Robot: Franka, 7 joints.
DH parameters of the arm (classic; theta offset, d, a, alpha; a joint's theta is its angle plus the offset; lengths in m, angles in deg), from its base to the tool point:
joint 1: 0 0.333 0 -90
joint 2: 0 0 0 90
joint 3: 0 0.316 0.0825 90
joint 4: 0 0 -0.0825 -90
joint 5: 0 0.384 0 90
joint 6: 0 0 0.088 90
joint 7: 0 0.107 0 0
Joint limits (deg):
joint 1: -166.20..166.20
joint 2: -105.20..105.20
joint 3: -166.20..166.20
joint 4: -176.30..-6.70
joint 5: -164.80..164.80
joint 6: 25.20..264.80
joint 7: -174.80..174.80
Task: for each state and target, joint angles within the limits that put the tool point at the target. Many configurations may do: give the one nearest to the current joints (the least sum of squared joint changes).
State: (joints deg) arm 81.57 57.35 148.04 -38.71 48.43 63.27 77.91
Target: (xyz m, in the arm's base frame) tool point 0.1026 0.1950 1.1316
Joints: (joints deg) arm 62.75 34.72 166.20 -26.40 59.72 106.41 77.91
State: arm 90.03 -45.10 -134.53 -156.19 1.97 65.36 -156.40
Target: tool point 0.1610 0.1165 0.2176
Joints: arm 108.17 -59.04 -117.46 -159.43 12.39 74.86 -156.40
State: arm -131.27 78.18 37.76 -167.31 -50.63 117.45 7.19
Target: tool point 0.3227 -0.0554 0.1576
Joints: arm -126.49 93.16 61.48 -157.08 -50.08 128.92 7.19
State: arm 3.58 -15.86 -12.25 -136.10 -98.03 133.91 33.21
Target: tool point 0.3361 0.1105 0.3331
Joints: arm 17.77 -26.64 0.40 -162.74 -98.06 140.75 33.21
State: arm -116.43 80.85 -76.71 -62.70 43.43 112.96 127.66
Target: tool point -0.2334 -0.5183 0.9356
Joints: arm -86.06 34.94 -86.83 -25.40 43.14 108.30 127.66
